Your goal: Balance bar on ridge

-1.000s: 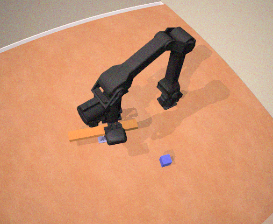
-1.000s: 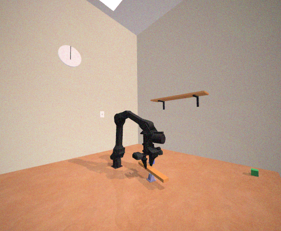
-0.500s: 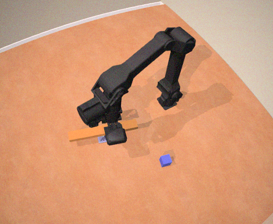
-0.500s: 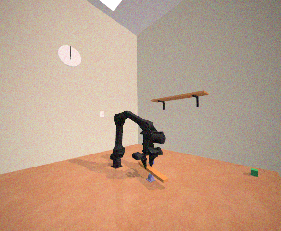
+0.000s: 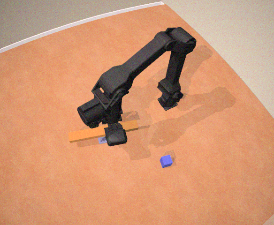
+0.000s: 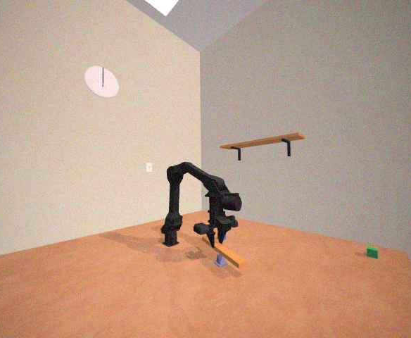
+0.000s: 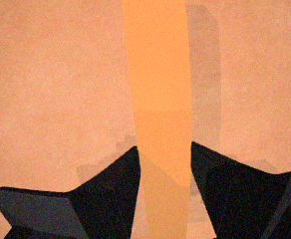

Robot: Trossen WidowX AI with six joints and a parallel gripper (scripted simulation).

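Now: the orange bar 3 cm ahead of my gripper tip and 1 cm to the right of it. Round my gripper tip: green cube (46 cm ahead, 46 cm to the left, 4 cm below); blue cube (12 cm behind, 18 cm to the left, 4 cm below).
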